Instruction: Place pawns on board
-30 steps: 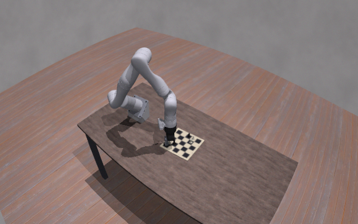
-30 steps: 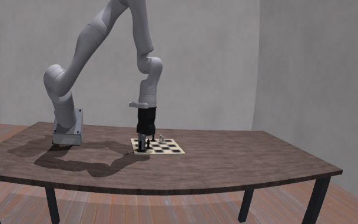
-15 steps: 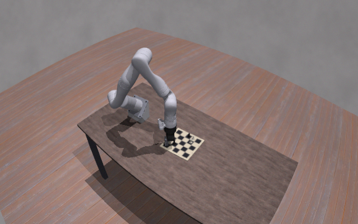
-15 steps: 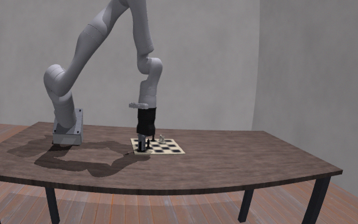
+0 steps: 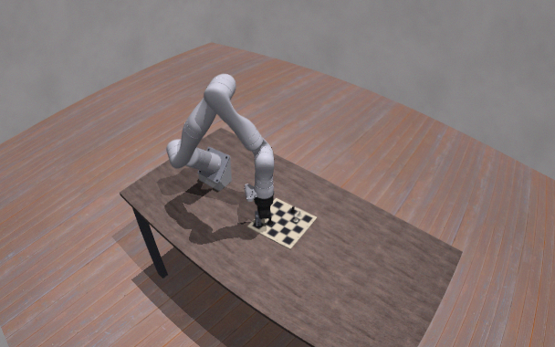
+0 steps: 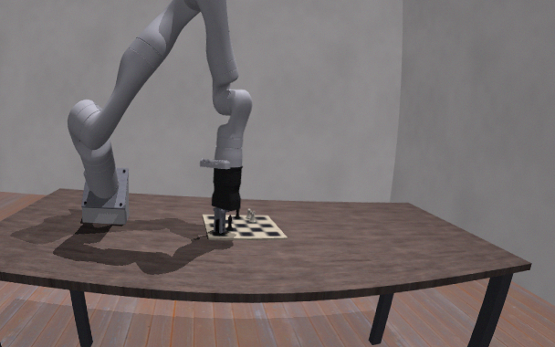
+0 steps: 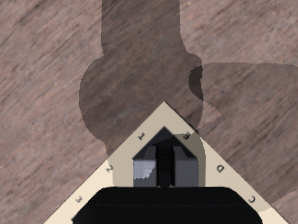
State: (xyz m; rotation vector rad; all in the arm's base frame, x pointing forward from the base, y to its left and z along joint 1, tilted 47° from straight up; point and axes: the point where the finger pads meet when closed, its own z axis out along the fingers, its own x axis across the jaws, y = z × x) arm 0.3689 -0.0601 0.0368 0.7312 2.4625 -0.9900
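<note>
Now: the chessboard 90 mm to the left of my hand, 60 mm ahead of it and 30 mm below it.
</note>
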